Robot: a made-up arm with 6 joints.
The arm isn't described. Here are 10 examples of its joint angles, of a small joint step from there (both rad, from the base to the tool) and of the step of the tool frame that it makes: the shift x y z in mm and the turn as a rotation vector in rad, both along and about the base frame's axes.
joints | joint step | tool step
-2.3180 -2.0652 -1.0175 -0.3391 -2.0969 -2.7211 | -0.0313 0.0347 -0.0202 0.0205 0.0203 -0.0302 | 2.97 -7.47 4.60 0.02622 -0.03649 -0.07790
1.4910 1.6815 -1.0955 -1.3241 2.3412 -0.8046 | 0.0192 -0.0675 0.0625 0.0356 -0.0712 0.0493 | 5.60 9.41 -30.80 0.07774 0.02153 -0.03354
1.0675 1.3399 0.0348 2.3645 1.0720 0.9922 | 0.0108 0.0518 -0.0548 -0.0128 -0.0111 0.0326 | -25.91 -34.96 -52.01 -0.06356 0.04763 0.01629
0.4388 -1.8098 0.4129 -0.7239 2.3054 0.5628 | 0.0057 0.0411 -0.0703 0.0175 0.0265 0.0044 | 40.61 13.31 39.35 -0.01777 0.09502 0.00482
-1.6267 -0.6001 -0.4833 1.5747 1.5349 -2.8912 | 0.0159 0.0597 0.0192 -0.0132 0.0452 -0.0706 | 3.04 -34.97 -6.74 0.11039 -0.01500 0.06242
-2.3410 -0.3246 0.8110 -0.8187 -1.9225 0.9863 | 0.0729 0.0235 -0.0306 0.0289 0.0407 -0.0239 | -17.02 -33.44 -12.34 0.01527 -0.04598 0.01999
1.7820 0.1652 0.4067 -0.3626 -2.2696 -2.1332 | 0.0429 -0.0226 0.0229 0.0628 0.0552 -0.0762 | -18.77 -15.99 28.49 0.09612 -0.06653 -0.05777
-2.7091 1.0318 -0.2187 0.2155 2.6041 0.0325 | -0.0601 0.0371 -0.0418 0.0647 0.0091 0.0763 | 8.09 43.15 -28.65 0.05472 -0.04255 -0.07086
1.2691 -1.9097 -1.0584 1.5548 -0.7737 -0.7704 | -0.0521 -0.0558 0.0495 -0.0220 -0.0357 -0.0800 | -28.31 -41.97 -20.13 0.17760 0.02167 -0.01348
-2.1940 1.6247 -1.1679 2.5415 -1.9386 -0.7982 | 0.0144 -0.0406 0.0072 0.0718 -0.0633 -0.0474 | 5.41 -18.84 19.29 -0.15093 0.00250 0.04439
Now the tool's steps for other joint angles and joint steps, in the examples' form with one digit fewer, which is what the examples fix.
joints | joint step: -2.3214 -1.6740 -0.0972 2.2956 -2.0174 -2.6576 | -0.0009 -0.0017 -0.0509 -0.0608 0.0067 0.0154
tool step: -15.3 -4.7 6.6 0.0435 -0.0474 0.0664
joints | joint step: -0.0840 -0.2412 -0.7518 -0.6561 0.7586 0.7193 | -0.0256 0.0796 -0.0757 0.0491 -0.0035 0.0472
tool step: -8.3 -9.8 -43.6 -0.0654 0.1843 0.0008
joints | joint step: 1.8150 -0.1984 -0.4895 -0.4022 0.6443 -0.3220 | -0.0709 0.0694 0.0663 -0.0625 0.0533 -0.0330
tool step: 19.6 25.9 -7.4 0.0354 0.0929 -0.0999
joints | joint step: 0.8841 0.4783 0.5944 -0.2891 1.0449 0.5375 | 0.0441 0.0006 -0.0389 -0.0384 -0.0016 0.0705
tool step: -24.3 30.4 -24.8 -0.0416 0.0434 -0.0130
